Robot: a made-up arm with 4 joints. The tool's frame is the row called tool.
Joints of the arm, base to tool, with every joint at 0 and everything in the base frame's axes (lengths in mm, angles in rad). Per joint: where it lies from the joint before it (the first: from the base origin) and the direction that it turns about. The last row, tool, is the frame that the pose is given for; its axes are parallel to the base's.
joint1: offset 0 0 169.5 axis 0 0 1
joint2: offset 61.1 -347.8 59.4 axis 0 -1 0
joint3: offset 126 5.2 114.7 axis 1 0 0
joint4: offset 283.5 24 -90.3 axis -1 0 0
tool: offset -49.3 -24 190.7
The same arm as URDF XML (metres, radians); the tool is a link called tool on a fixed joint. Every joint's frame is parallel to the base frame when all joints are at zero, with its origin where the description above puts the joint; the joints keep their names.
<robot name="arm">
  <joint name="joint1" type="continuous">
    <parent link="base_link"/>
    <child link="link1"/>
    <origin xyz="0 0 0.1695"/>
    <axis xyz="0 0 1"/>
  </joint>
  <joint name="joint2" type="continuous">
    <parent link="link1"/>
    <child link="link2"/>
    <origin xyz="0.0611 -0.3478 0.0594"/>
    <axis xyz="0 -1 0"/>
  </joint>
  <joint name="joint3" type="continuous">
    <parent link="link2"/>
    <child link="link3"/>
    <origin xyz="0.126 0.0052 0.1147"/>
    <axis xyz="1 0 0"/>
  </joint>
  <joint name="joint4" type="continuous">
    <parent link="link3"/>
    <child link="link4"/>
    <origin xyz="0.2835 0.024 -0.0903"/>
    <axis xyz="-1 0 0"/>
  </joint>
  <joint name="tool_joint" type="fixed">
    <parent link="link4"/>
    <child link="tool"/>
    <origin xyz="-0.0493 -0.024 0.1907"/>
  </joint>
  <link name="base_link"/>
  <link name="link1"/>
  <link name="link2"/>
  <link name="link3"/>
  <link name="link4"/>
  <link name="tool"/>
</robot>

